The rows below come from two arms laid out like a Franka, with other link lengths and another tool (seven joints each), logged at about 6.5 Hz.
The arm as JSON. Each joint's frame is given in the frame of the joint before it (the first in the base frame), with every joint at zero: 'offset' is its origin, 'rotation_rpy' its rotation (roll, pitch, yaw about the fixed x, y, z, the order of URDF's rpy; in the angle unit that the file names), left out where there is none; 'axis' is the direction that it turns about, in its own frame. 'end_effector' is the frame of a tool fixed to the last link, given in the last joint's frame.
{
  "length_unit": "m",
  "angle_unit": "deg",
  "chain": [
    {
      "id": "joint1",
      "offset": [
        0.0,
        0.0,
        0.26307
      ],
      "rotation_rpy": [
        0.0,
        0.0,
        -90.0
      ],
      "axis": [
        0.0,
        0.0,
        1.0
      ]
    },
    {
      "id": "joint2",
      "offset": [
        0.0,
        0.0,
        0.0
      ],
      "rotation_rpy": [
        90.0,
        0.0,
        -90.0
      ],
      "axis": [
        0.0,
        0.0,
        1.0
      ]
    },
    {
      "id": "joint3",
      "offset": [
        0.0,
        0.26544,
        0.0
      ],
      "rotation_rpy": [
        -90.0,
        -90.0,
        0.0
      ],
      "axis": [
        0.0,
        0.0,
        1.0
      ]
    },
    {
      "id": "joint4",
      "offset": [
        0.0,
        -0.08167,
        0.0
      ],
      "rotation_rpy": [
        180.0,
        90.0,
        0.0
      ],
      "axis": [
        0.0,
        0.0,
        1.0
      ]
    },
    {
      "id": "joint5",
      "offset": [
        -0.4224,
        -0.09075,
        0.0
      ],
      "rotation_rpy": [
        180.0,
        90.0,
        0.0
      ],
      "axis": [
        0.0,
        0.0,
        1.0
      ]
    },
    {
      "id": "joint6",
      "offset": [
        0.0,
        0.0,
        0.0
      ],
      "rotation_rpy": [
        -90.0,
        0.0,
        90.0
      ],
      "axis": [
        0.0,
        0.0,
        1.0
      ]
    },
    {
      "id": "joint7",
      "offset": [
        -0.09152,
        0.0,
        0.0
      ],
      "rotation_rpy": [
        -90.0,
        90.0,
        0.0
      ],
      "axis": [
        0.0,
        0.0,
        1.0
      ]
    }
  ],
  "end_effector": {
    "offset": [
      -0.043,
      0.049,
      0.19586
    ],
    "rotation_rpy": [
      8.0,
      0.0,
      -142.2
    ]
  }
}
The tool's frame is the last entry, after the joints.
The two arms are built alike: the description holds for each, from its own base.
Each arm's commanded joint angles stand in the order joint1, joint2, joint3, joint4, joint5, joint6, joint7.
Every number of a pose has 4 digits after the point.
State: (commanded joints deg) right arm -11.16 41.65 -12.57 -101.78 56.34 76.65 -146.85; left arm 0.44 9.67 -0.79 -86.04 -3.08 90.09 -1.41
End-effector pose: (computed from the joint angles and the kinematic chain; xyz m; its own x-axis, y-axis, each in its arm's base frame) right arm 0.5584 -0.0205 0.0414 0.7271 0.0107 -0.6865 -0.6660 -0.2316 -0.7091; left arm 0.6761 -0.0560 0.3532 -0.5909 -0.8002 0.1030 -0.8066 0.5837 -0.0930
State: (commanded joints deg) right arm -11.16 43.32 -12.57 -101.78 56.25 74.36 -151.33; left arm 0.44 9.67 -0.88 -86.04 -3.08 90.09 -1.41
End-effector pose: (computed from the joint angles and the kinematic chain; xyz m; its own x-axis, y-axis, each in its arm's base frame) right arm 0.5437 -0.0160 0.0352 0.7458 0.0775 -0.6617 -0.6363 -0.2116 -0.7419; left arm 0.6760 -0.0570 0.3532 -0.5921 -0.7992 0.1032 -0.8057 0.5849 -0.0932
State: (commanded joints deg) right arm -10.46 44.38 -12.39 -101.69 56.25 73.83 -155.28; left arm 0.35 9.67 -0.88 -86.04 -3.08 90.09 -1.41
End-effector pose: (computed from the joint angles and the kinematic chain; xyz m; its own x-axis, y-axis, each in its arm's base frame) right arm 0.5361 -0.0067 0.0306 0.7714 0.1233 -0.6243 -0.5955 -0.2061 -0.7765; left arm 0.6759 -0.0581 0.3532 -0.5934 -0.7983 0.1032 -0.8048 0.5862 -0.0932
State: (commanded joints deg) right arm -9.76 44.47 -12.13 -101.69 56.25 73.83 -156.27; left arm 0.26 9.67 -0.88 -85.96 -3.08 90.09 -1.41
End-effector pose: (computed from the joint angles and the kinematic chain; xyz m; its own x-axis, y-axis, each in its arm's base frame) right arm 0.5351 0.0022 0.0308 0.7782 0.1433 -0.6115 -0.5798 -0.2103 -0.7872; left arm 0.6760 -0.0592 0.3539 -0.5948 -0.7974 0.1024 -0.8038 0.5874 -0.0943
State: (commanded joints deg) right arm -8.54 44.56 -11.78 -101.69 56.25 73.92 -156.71; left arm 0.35 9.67 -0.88 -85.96 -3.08 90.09 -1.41
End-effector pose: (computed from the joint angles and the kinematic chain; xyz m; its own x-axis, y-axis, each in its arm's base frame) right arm 0.5344 0.0168 0.0304 0.7782 0.1674 -0.6053 -0.5687 -0.2210 -0.7923; left arm 0.6761 -0.0581 0.3539 -0.5935 -0.7983 0.1024 -0.8047 0.5862 -0.0943
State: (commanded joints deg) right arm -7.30 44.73 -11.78 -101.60 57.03 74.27 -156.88; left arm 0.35 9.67 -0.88 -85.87 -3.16 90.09 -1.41
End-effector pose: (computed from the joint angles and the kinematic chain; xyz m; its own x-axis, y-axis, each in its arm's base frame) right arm 0.5368 0.0284 0.0298 0.7811 0.1760 -0.5990 -0.5608 -0.2238 -0.7971; left arm 0.6764 -0.0584 0.3549 -0.5935 -0.7982 0.1026 -0.8046 0.5859 -0.0964
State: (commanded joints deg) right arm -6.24 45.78 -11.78 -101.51 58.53 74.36 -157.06; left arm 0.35 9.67 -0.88 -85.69 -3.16 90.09 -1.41
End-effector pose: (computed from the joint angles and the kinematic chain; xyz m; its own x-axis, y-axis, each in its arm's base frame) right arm 0.5372 0.0394 0.0231 0.7778 0.1827 -0.6013 -0.5665 -0.2104 -0.7967; left arm 0.6768 -0.0584 0.3566 -0.5939 -0.7982 0.1007 -0.8043 0.5859 -0.0989
